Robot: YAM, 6 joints.
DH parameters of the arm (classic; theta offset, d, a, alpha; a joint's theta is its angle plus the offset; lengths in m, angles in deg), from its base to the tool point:
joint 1: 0 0.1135 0.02 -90
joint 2: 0 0 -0.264 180
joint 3: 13.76 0 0.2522 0
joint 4: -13.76 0 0.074 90
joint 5: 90 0 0 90
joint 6: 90 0.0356 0 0
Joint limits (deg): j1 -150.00..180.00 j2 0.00..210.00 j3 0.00..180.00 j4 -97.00..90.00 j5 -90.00..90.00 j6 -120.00..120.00
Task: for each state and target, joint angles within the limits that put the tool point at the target. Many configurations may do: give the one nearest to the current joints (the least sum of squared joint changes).
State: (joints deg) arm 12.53 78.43 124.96 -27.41 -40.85 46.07
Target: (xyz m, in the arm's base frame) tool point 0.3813 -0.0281 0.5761
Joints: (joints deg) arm -7.13 108.81 139.84 -11.32 -33.07 46.07
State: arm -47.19 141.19 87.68 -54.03 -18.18 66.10
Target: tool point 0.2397 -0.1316 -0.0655
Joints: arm -31.26 151.83 71.48 -57.50 -19.55 66.10
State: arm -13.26 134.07 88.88 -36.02 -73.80 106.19
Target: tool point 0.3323 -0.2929 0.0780
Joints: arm -45.79 136.83 91.31 -34.48 -72.64 106.19
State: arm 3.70 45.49 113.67 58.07 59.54 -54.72
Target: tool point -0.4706 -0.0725 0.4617
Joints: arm 5.89 28.57 147.10 40.85 42.04 -54.72
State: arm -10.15 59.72 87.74 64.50 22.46 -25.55
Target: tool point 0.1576 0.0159 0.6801
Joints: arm 8.90 84.08 121.20 49.57 14.12 -25.55
